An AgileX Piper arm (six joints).
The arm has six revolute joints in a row. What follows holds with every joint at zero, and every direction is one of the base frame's.
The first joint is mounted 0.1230 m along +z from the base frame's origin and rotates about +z.
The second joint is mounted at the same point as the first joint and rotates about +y.
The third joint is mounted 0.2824 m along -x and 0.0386 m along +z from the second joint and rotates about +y.
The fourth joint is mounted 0.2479 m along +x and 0.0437 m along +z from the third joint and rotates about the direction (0.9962, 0, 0.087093).
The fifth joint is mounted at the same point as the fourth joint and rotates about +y.
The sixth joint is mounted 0.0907 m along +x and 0.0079 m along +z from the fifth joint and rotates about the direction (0.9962, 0, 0.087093).
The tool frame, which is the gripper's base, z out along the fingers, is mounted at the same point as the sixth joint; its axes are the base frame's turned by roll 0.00, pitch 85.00 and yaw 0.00 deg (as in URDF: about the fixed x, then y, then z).
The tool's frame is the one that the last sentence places.
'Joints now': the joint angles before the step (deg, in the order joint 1, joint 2, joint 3, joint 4, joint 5, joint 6). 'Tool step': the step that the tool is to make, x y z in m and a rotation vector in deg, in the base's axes. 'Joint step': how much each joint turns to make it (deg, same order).
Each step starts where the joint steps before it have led.
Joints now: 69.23, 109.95, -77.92, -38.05, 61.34, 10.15
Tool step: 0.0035, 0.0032, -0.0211, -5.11, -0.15, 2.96
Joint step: 0.00, 3.25, 0.27, -2.02, -0.11, -2.32
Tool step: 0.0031, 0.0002, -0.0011, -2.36, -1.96, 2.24
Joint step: 0.05, 0.51, 0.02, -2.85, 0.40, -1.18
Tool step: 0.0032, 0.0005, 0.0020, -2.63, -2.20, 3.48
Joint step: 0.07, 0.11, -0.01, -3.20, 0.16, -2.37
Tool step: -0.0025, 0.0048, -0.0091, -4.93, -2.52, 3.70
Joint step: 1.27, 1.95, 0.01, -4.06, 1.28, -1.45
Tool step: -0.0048, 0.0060, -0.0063, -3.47, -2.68, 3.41
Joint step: 1.53, 1.53, -0.01, -3.86, 0.94, -0.47
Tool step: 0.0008, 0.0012, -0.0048, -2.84, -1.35, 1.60
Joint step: 0.26, 1.06, 0.00, -2.09, 0.82, -1.03
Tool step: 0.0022, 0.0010, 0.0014, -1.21, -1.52, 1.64
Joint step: -0.01, 0.14, -0.05, -2.13, 0.09, -0.73
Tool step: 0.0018, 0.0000, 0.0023, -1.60, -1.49, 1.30
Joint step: 0.00, -0.01, 0.00, -1.89, 0.61, -0.99
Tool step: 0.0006, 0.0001, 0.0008, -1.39, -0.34, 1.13
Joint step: 0.01, 0.00, -0.01, -0.67, 0.19, -1.43
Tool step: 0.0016, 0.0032, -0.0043, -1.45, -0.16, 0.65
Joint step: -0.01, 1.20, -0.85, -0.44, 0.31, -1.04
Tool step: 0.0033, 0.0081, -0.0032, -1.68, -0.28, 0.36
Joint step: 0.00, 2.11, -2.77, -0.05, 1.19, -1.99
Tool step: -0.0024, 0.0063, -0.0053, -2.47, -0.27, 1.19
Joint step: 0.71, 1.69, -1.45, -0.39, 1.13, -1.83
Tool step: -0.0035, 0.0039, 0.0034, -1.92, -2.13, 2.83
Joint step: 0.92, 0.01, -0.04, -2.76, 0.54, -1.24
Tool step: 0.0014, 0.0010, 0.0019, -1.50, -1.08, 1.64
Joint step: 0.00, 0.01, -0.04, -1.65, 0.05, -1.36
